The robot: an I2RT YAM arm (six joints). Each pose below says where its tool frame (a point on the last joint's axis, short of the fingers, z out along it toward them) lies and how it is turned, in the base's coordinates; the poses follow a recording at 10 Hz.
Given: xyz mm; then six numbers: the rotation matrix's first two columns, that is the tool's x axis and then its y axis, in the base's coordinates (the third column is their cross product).
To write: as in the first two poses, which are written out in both.
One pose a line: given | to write
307 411 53 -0.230 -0.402 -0.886 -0.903 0.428 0.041 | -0.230 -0.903 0.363 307; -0.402 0.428 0.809 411; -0.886 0.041 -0.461 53; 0 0 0 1
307 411 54 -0.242 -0.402 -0.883 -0.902 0.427 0.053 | -0.242 -0.902 0.356 307; -0.402 0.427 0.809 411; -0.883 0.053 -0.466 54; 0 0 0 1
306 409 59 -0.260 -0.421 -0.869 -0.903 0.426 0.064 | -0.260 -0.903 0.343 306; -0.421 0.426 0.801 409; -0.869 0.064 -0.491 59; 0 0 0 1
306 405 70 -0.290 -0.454 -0.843 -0.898 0.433 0.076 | -0.290 -0.898 0.331 306; -0.454 0.433 0.779 405; -0.843 0.076 -0.533 70; 0 0 0 1
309 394 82 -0.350 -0.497 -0.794 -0.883 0.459 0.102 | -0.350 -0.883 0.314 309; -0.497 0.459 0.737 394; -0.794 0.102 -0.600 82; 0 0 0 1
